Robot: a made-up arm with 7 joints.
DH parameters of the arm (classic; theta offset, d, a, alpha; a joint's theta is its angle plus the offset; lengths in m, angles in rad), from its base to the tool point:
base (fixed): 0 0 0 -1.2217
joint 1: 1.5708 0 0 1.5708
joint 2: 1.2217 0 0 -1.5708
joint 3: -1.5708 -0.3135 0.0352 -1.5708
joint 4: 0 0 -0.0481 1.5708
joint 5: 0 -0.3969 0 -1.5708
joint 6: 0 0 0 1.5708
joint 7: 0 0 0 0
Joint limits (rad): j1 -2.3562..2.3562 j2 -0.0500..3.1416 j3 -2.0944..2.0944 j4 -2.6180..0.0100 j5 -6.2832..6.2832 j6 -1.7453..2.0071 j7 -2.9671..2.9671
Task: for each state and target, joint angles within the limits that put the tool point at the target. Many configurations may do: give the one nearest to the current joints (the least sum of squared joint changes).
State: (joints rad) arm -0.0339 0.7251 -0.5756 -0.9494 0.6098 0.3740 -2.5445
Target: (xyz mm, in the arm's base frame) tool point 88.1 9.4 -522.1
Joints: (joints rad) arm 0.4062 0.8022 -0.8830 -1.7196 0.6098 0.3740 -2.5445
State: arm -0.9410 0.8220 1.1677 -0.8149 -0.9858 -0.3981 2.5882
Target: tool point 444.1 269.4 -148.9
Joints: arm -0.5629 -0.0500 0.9535 -1.6736 -0.9858 -0.3981 2.5882
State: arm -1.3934 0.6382 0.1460 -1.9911 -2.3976 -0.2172 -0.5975
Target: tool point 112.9 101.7 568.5
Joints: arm -1.9840 0.8755 0.2336 -1.4514 -2.3976 -0.2172 -0.5975
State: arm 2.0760 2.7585 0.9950 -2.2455 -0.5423 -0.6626 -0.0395
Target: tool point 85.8 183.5 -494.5
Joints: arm 2.3562 2.7101 0.7700 -1.6992 -0.5423 -0.6626 -0.0395
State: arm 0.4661 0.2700 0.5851 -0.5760 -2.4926 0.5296 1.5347
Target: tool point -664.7 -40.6 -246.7
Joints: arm 1.2345 0.1881 0.5769 0.0084 -2.4926 0.5296 1.5347
